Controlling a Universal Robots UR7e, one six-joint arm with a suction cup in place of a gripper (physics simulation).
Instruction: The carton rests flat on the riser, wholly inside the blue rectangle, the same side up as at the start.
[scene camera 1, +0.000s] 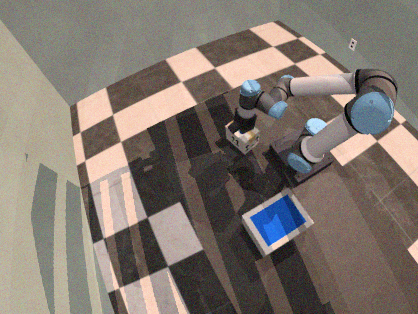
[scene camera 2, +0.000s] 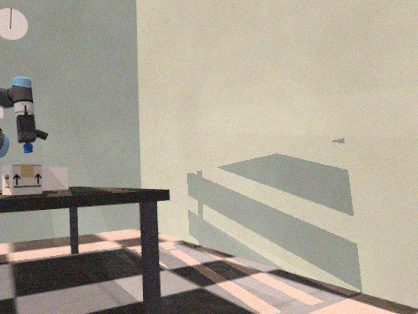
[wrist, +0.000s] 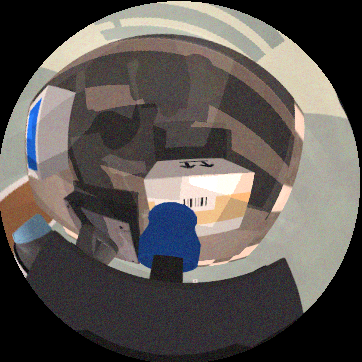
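Where they show: hand, its tool point: (scene camera 2: 28, 152) (wrist: 171, 221); arm's base, origin of its link: (wrist: 98, 239).
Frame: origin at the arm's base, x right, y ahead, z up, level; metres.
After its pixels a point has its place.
Observation:
The white carton (scene camera 1: 242, 141) @[x 0.216, y 0.260, z 0.047 m] (scene camera 2: 26, 181) @[x 0.354, y 0.227, z -0.010 m] (wrist: 225, 212) @[x 0.315, y 0.216, z 0.056 m] stands upright on the table, apart from the riser. Its top shows tan tape and a barcode label; the black arrows on its side point up in scene camera 2. My gripper, a blue suction cup (scene camera 2: 28, 148) (wrist: 172, 215), hangs above the carton with a visible gap, off and holding nothing. The arm hides the cup in scene camera 1. The pale riser (scene camera 1: 256, 235) @[x -0.216, y 0.474, z 0.060 m] (wrist: 57, 130) @[x -0.112, y 0.350, z -0.015 m] carries the blue rectangle (scene camera 1: 272, 227) @[x -0.225, y 0.398, z 0.060 m] (wrist: 34, 135) on its top, with no carton on it.
The robot's dark base (scene camera 1: 283, 150) @[x 0.072, y 0.097, z 0.006 m] stands between the carton and the riser, to the side. The dark table (scene camera 2: 155, 195) @[x 0.697, y 0.603, z -0.078 m] ends in an edge in scene camera 2. A pale block-like shape (scene camera 2: 56, 178) @[x -0.110, y 0.421, z 0.001 m] shows beside the carton there; I cannot tell what it is.

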